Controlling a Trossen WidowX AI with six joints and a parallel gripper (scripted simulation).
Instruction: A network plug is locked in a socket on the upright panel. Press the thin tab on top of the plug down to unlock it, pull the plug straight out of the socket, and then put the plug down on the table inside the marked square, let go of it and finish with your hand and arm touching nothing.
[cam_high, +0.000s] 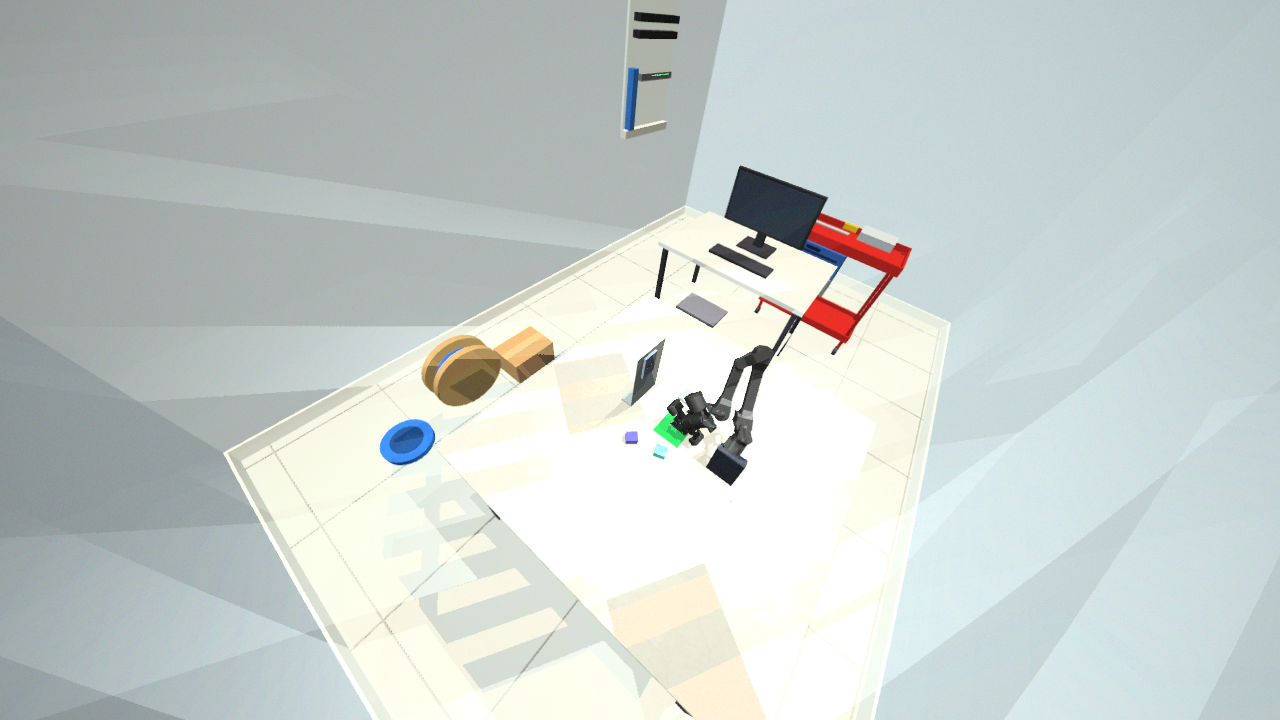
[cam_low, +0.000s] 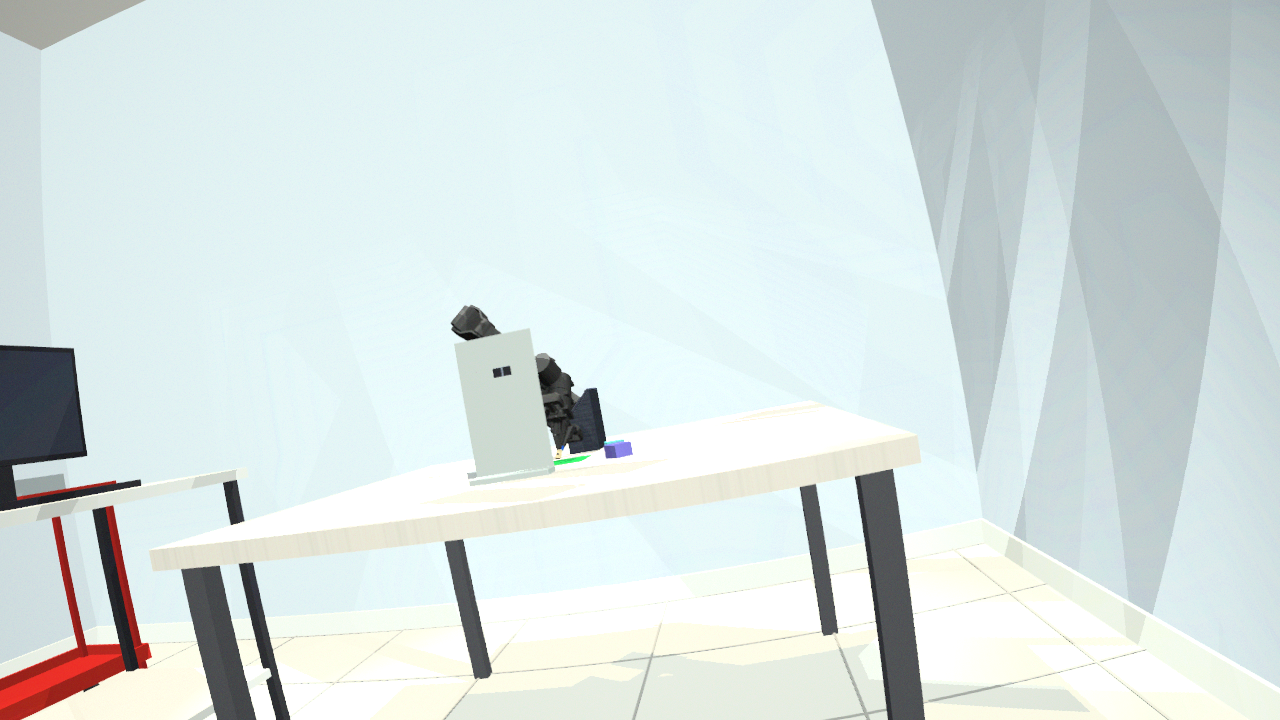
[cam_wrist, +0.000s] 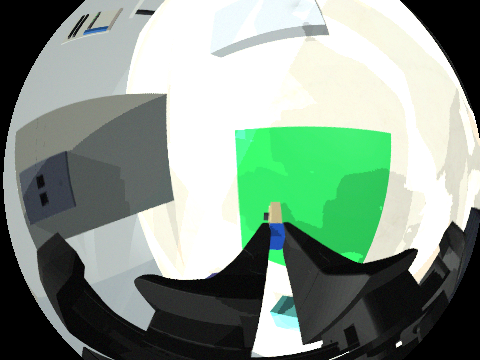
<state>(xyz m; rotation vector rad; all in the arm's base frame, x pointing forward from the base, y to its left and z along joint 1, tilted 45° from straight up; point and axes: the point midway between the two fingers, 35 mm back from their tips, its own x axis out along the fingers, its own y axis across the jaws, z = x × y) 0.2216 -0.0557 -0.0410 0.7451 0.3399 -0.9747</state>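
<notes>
The green marked square is 10 mm behind my gripper tip and 30 mm below it. Round my gripper tip: blue network plug (right at my gripper tip); then upright panel (190 mm ahead, 50 mm to the right, 110 mm above).
</notes>
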